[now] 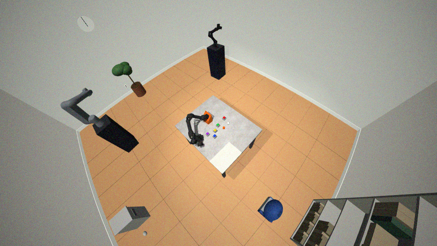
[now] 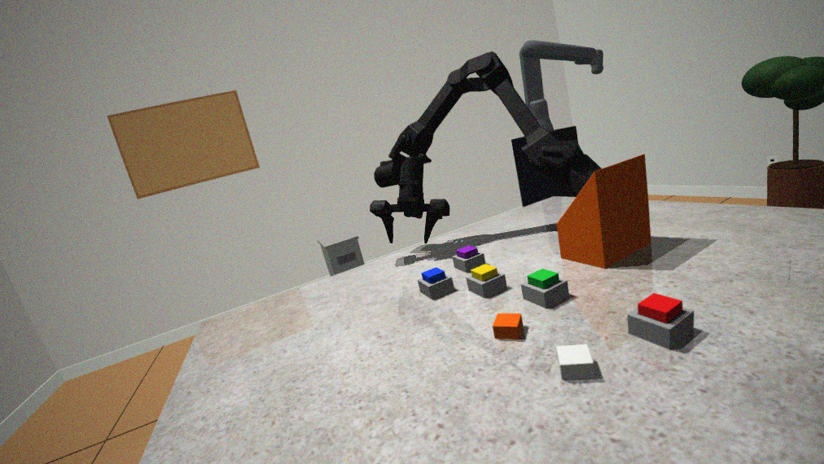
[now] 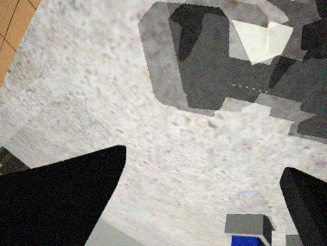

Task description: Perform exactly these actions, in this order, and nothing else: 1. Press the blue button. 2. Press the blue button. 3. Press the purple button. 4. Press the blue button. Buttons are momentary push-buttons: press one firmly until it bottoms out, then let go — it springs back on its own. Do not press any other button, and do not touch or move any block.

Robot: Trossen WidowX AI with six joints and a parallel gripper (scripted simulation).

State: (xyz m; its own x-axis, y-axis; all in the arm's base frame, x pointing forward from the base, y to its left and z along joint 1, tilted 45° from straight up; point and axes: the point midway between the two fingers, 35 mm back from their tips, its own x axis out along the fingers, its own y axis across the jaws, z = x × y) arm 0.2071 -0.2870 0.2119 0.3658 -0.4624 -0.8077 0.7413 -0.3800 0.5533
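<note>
My gripper tip is now 19 cm to the right of the blue button, 5 cm short of it and 2 cm above it. Also, from my gripper tip: yellow button (27 cm to the left, 2 cm below); then purple button (15 cm to the left, 6 cm behind, 2 cm below); then green button (37 cm to the left, 3 cm behind, 2 cm below).
</note>
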